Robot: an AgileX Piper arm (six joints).
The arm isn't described. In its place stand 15 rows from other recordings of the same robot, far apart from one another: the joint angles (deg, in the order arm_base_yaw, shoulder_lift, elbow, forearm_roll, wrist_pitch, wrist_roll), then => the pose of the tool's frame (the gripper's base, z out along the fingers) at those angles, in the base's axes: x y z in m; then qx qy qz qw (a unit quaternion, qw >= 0).
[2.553, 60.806, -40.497, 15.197, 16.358, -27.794] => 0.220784 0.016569 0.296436 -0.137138 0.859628 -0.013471 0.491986
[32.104, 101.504, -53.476, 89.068, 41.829, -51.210] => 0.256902 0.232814 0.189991 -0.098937 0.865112 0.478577 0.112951
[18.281, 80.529, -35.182, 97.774, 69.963, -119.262] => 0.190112 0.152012 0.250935 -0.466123 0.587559 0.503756 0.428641
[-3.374, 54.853, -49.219, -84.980, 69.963, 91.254] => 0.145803 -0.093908 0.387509 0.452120 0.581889 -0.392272 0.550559
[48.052, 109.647, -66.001, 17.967, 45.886, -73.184] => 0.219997 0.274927 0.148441 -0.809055 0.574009 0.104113 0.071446
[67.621, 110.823, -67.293, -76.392, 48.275, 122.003] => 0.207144 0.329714 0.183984 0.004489 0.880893 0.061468 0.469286
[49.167, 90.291, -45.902, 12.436, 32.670, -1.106] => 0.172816 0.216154 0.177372 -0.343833 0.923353 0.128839 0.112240
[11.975, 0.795, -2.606, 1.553, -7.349, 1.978] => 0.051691 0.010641 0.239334 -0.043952 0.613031 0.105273 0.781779
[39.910, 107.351, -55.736, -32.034, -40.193, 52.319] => 0.281630 0.276174 0.197564 -0.196743 0.742291 0.456302 0.449538
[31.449, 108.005, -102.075, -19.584, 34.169, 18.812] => 0.392484 0.219953 0.348159 -0.176596 0.860286 0.057442 0.474786
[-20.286, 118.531, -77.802, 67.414, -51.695, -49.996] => 0.396417 -0.216822 0.213391 0.407856 0.626358 -0.372127 0.550319
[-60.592, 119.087, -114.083, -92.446, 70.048, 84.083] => 0.147907 -0.436451 0.376610 0.611314 0.325975 -0.671834 0.262057
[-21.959, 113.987, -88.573, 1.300, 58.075, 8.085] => 0.381757 -0.152033 0.209288 0.262700 0.959602 -0.002001 0.100742
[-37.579, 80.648, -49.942, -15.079, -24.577, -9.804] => 0.258098 -0.186188 0.315981 0.050103 0.716815 -0.319682 0.617632
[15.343, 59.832, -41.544, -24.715, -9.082, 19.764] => 0.221185 0.066916 0.342344 -0.150078 0.721952 0.086979 0.669848
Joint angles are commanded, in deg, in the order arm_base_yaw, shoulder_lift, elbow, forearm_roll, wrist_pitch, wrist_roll. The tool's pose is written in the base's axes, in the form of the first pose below.
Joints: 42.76, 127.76, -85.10, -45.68, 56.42, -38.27
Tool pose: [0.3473, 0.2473, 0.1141], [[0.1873, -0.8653, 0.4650], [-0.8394, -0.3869, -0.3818], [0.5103, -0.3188, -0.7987]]
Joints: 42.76, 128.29, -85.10, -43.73, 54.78, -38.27
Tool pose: [0.3462, 0.2501, 0.1083], [[0.1921, -0.8731, 0.4482], [-0.8582, -0.3709, -0.3547], [0.4759, -0.3165, -0.8206]]
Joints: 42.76, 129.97, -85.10, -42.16, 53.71, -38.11
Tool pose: [0.3447, 0.2517, 0.0945], [[0.1980, -0.8859, 0.4196], [-0.8658, -0.3587, -0.3489], [0.4596, -0.2942, -0.8380]]
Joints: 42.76, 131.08, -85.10, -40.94, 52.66, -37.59
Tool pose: [0.3436, 0.2532, 0.0852], [[0.1951, -0.8952, 0.4007], [-0.8761, -0.3427, -0.3391], [0.4409, -0.2849, -0.8512]]
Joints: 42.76, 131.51, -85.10, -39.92, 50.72, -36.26
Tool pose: [0.3436, 0.2561, 0.0809], [[0.1809, -0.8996, 0.3975], [-0.8967, -0.3168, -0.3090], [0.4039, -0.3006, -0.8640]]
